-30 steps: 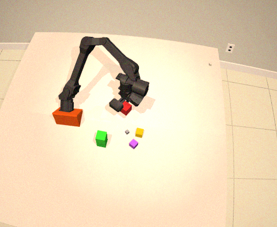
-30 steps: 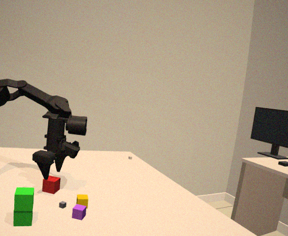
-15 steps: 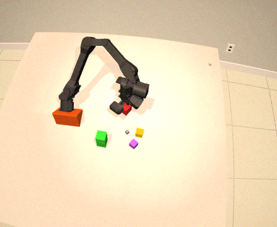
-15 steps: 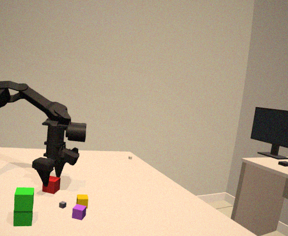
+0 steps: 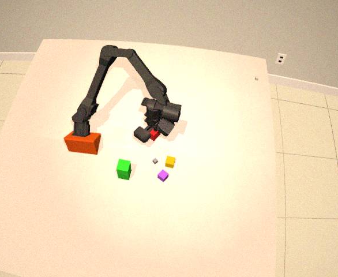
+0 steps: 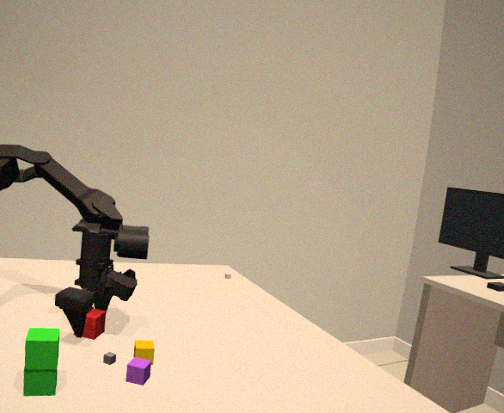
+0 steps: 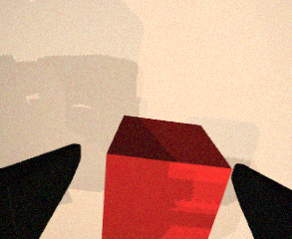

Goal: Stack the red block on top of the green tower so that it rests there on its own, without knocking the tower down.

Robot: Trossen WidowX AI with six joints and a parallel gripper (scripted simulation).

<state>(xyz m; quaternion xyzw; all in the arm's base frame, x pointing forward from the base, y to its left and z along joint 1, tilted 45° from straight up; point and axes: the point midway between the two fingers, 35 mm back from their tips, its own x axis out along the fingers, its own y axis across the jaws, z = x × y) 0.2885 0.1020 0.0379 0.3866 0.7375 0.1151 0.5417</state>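
The red block is 10 mm above my gripper tip. The rest, counted from my gripper tip: yellow block 100 mm ahead, 120 mm to the right, 10 mm above; purple block 80 mm ahead, 190 mm to the right, 10 mm above; small grey cube 40 mm ahead, 120 mm to the right.
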